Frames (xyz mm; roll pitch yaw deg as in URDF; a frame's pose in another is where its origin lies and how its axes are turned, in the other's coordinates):
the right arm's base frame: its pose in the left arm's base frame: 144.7 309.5 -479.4 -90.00 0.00 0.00
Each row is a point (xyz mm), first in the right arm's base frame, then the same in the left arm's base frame.
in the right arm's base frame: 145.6 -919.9 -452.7
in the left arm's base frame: 290.3 -143.2 440.5
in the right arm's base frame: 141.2 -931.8 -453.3
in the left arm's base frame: 285.9 -143.8 452.4
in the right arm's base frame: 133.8 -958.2 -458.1
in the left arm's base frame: 278.5 -148.6 478.8
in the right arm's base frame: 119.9 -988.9 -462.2
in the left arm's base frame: 264.6 -152.7 509.5
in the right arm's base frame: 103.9 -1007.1 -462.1
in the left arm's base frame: 248.6 -152.6 527.7
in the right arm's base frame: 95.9 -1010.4 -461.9
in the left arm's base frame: 240.6 -152.4 531.0
